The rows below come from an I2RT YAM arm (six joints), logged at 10 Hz.
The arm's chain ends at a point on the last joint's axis. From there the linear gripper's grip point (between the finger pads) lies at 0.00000 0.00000 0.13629 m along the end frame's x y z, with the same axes.
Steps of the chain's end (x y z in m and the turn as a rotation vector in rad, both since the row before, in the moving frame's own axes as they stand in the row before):
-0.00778 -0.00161 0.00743 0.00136 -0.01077 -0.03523
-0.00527 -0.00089 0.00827 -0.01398 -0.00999 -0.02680
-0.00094 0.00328 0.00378 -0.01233 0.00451 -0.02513
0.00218 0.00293 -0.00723 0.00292 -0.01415 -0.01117
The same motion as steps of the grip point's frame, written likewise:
-0.00925 -0.00177 0.00742 0.00136 -0.01077 -0.03523
-0.00661 0.00103 0.00825 -0.01398 -0.00999 -0.02680
-0.00030 0.00495 0.00377 -0.01233 0.00451 -0.02513
0.00025 0.00254 -0.00724 0.00292 -0.01415 -0.01117

